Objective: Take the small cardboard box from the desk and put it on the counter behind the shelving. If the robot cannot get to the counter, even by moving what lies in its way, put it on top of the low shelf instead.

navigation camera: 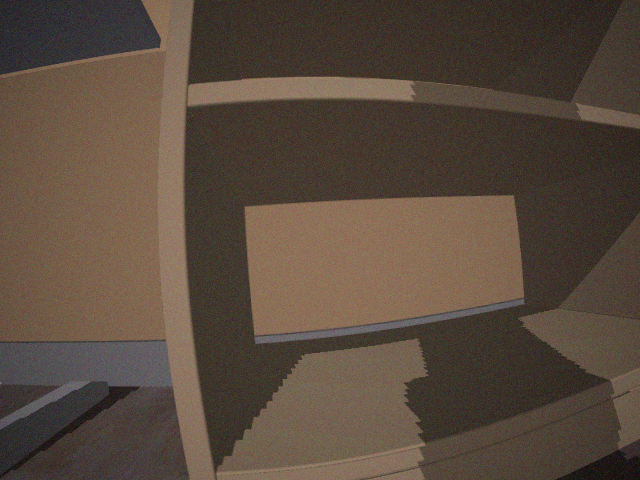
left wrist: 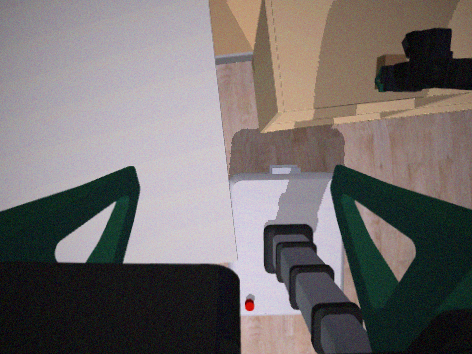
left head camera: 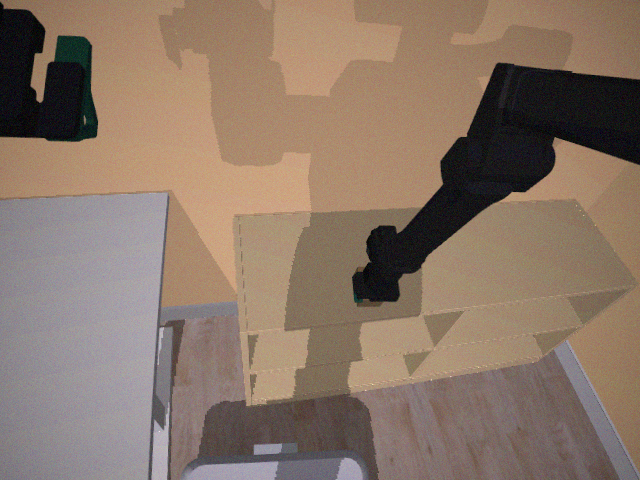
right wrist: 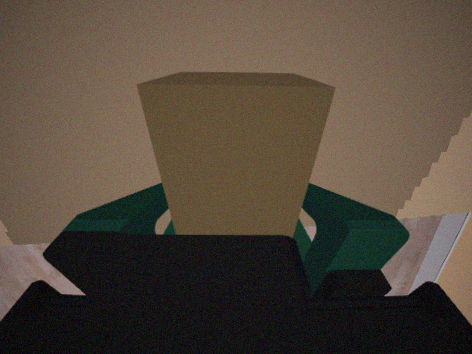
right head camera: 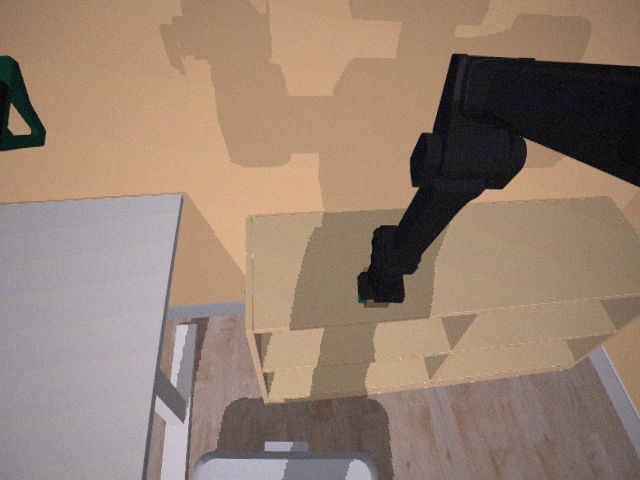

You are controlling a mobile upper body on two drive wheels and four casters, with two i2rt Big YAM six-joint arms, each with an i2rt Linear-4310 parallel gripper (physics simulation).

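Places are measured from the left arm's base along level axes (x ahead, y left, z up), in centimetres.
Where they show: left gripper, between the fingertips: (left wrist: 235, 176) (left head camera: 33, 127); right gripper, between the fingertips: (left wrist: 385, 80) (left head camera: 367, 297) (right wrist: 235, 176) (right head camera: 375, 298).
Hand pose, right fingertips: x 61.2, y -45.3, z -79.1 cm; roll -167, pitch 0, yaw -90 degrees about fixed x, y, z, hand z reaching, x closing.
Each offset is from my right fingertips to the top centre of the thing. "*": to the spot under its first point. Level surfaces: height alone.
The small brown cardboard box {dz +6.0, dx +1.5, dy +0.0 cm} (right wrist: 235, 150) (left wrist: 392, 61) is held between the green fingers of my right gripper (right wrist: 235, 176) (left head camera: 374, 290) (right head camera: 379, 291), which is shut on it. Box and gripper are over the top of the low shelf {dz -0.9 cm} (left head camera: 491, 248) (right head camera: 527, 242) (left wrist: 300, 50), inside its left and front edges. The arm hides most of the box in the head views; whether it touches the shelf top I cannot tell. My left gripper (left wrist: 235, 176) (left head camera: 72, 87) is open and empty, high near the desk's right edge. The counter does not show.
The white desk {dz +10.1 cm} (left head camera: 82, 310) (right head camera: 82, 310) (left wrist: 100, 100) stands left of the shelf, with a narrow gap between. My base (left head camera: 320, 467) (left wrist: 260, 200) is in front of the shelf. The shelf's side panel {* dz -36.2, dx -8.9, dy +30.8 cm} (navigation camera: 175, 206) stands close. A tan wall (navigation camera: 77, 206) and a desk foot (navigation camera: 67, 408) are at the left.
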